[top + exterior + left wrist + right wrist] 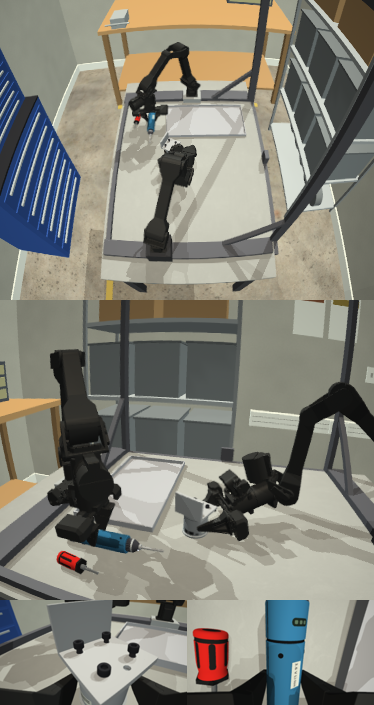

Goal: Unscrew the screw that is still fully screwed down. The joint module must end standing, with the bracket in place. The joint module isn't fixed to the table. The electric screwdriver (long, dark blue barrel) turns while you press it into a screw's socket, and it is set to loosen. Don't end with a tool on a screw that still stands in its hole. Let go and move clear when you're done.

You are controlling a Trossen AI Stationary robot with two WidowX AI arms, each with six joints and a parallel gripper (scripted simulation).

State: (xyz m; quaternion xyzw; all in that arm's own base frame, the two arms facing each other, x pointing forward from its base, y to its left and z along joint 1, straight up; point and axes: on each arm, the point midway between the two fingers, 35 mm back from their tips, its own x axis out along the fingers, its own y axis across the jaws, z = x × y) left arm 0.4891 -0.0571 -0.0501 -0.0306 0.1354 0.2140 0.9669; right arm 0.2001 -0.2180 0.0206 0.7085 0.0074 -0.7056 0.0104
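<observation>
My left hand is 3 cm below the screw. Round my left hand: joint module (1 cm ahead, 2 cm to the right, 1 cm below); then grey l-shaped bracket (2 cm ahead, 2 cm to the right, 3 cm above); then grey bit (14 cm ahead, 7 cm to the right, 2 cm below).
</observation>
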